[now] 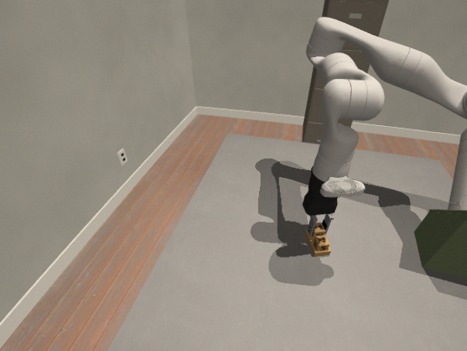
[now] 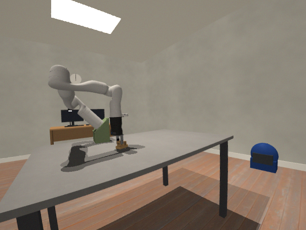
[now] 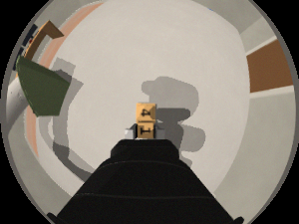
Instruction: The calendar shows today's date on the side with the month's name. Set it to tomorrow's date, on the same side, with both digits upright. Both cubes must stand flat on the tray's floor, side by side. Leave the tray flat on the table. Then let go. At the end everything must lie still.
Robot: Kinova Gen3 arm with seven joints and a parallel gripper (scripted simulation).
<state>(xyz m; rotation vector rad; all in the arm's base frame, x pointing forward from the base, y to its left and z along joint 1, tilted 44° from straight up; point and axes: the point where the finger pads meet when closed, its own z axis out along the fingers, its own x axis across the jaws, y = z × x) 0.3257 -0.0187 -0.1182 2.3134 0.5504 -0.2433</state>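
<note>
Now: the tray 40 mm below my hand, 10 mm to the left of it and 10 mm behind it.
</note>
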